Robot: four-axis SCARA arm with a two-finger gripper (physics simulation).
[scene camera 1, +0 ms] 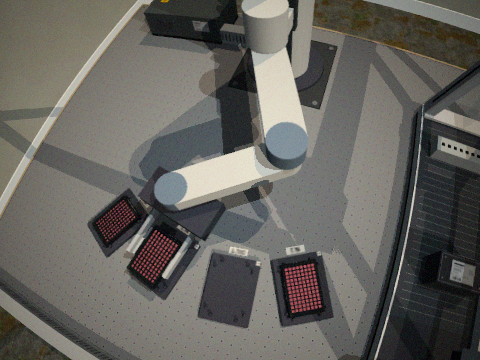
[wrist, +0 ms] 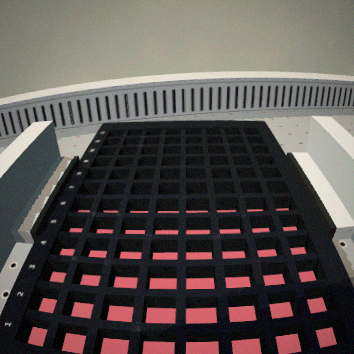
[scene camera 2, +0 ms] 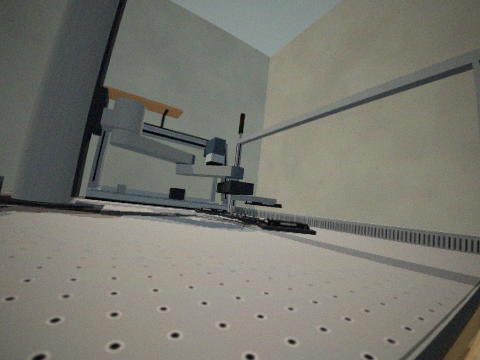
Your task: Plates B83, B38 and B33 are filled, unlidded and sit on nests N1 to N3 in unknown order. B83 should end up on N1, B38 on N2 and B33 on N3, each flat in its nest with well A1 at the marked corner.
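Places are measured from the arm's base along level axes (x ahead, y left, z up), in centimetres.
Pixels of known places: gripper, fingertip midpoint: (scene camera 1: 146, 264) (wrist: 181, 138) (scene camera 2: 269, 201).
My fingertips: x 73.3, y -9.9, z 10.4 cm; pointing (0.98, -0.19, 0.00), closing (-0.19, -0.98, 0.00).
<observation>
Ahead of a thing's pixels: the offset from my fingertips to its top centre. "*": to the spot under its first point.
My gripper (scene camera 1: 148, 263) (scene camera 2: 260, 200) (wrist: 181, 138) is shut on a black plate with pink wells @(dy +0.5, dx -2.5, dz -0.7 cm) (scene camera 1: 156, 256) (wrist: 180, 300), gripping its long sides. It holds the plate level, raised over the second nest from the left, N2 (scene camera 1: 181, 266). In the wrist view, column numbers run up the plate's left edge, with 1 nearest. A filled plate @(dy -16.9, dx -6.7, dz -6.5 cm) (scene camera 1: 116, 220) sits on the far-left nest, N3 @(* dy -15.3, dx +1.4, dz -7.9 cm) (scene camera 1: 109, 250). Another filled plate @(dy +34.6, dx -8.2, dz -6.5 cm) (scene camera 1: 303, 287) sits on the right nest, N1 @(* dy +41.5, dx -5.6, dz -6.9 cm) (scene camera 1: 327, 307). Plate names cannot be read. The nest surface under the held plate is largely hidden.
The nest labelled OUT @(dy +18.6, dx -2.0, dz -6.9 cm) (scene camera 1: 229, 290) is bare, between N2 and N1. A dark control box @(* dy -25.2, dx -76.8, dz +1.0 cm) (scene camera 1: 190, 19) stands by the arm's base. A dark-framed enclosure stands at the right, with a small black box @(* dy +65.8, dx -20.2, dz +2.9 cm) (scene camera 1: 456, 271) inside. A slotted rail @(* dy -3.4, dx +27.0, dz -7.5 cm) (wrist: 170, 102) runs beyond the plate.
</observation>
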